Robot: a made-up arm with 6 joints. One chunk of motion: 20 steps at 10 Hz.
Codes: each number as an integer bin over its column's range. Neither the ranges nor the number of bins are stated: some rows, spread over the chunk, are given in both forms.
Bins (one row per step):
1: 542 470 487 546 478 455
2: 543 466 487 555 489 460
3: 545 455 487 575 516 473
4: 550 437 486 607 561 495
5: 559 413 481 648 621 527
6: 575 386 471 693 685 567
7: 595 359 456 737 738 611
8: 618 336 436 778 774 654
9: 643 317 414 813 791 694
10: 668 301 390 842 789 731
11: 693 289 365 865 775 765
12: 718 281 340 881 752 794
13: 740 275 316 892 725 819
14: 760 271 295 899 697 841
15: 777 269 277 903 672 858
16: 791 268 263 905 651 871
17: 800 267 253 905 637 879
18: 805 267 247 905 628 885
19: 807 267 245 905 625 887
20: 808 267 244 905 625 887
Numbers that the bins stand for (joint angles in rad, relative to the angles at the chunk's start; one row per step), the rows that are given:
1: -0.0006 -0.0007 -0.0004 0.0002 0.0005 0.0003
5: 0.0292 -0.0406 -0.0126 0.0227 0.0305 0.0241
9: 0.1764 -0.1079 -0.1487 0.0590 0.0663 0.0792
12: 0.3078 -0.1331 -0.2991 0.0740 0.0581 0.1123
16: 0.4356 -0.1422 -0.4556 0.0793 0.0368 0.1377
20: 0.4654 -0.1429 -0.4942 0.0793 0.0314 0.1430
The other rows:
2: 0.0012 -0.0035 -0.0004 0.0022 0.0028 0.0020
3: 0.0047 -0.0112 -0.0004 0.0066 0.0085 0.0062
4: 0.0135 -0.0238 -0.0024 0.0137 0.0179 0.0135
6: 0.0573 -0.0595 -0.0329 0.0326 0.0440 0.0373
7: 0.0923 -0.0784 -0.0634 0.0423 0.0551 0.0518
8: 0.1326 -0.0946 -0.1040 0.0513 0.0627 0.0660
10: 0.2202 -0.1191 -0.1975 0.0654 0.0659 0.0915
11: 0.2640 -0.1275 -0.2483 0.0705 0.0629 0.1027
13: 0.3463 -0.1373 -0.3479 0.0764 0.0524 0.1205
14: 0.3813 -0.1401 -0.3906 0.0780 0.0465 0.1278
15: 0.4111 -0.1415 -0.4271 0.0789 0.0413 0.1334
17: 0.4514 -0.1429 -0.4759 0.0793 0.0339 0.1404
18: 0.4602 -0.1429 -0.4881 0.0793 0.0320 0.1423
19: 0.4637 -0.1429 -0.4922 0.0793 0.0314 0.1430

